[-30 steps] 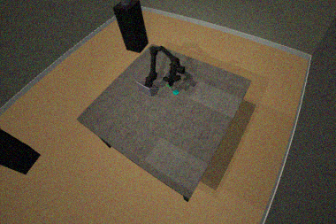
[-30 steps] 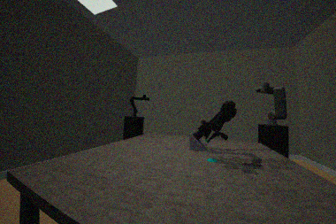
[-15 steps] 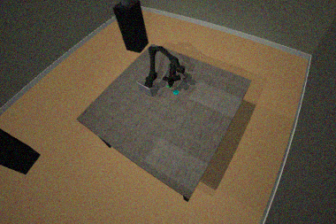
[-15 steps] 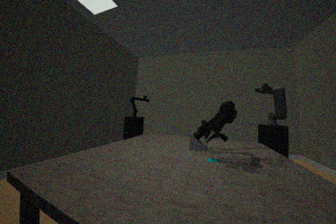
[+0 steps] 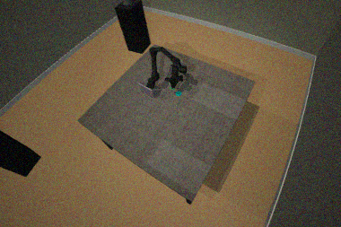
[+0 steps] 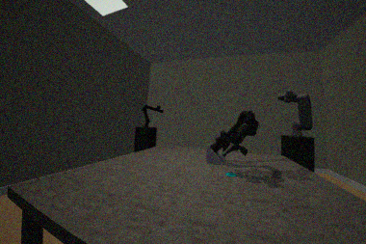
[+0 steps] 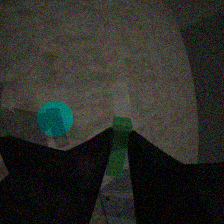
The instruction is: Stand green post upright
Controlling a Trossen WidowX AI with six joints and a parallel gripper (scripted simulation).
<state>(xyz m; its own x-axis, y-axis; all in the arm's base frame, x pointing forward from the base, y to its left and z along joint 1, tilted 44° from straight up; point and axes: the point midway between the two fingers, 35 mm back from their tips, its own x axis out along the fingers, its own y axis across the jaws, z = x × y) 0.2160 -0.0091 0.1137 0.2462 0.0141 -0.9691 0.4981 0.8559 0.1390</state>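
Right now the cyan circle is 110 mm below my gripper tip, 40 mm to the left of it and 30 mm ahead of it. Also, from my gripper tip: green post 20 mm behind, 10 mm below.
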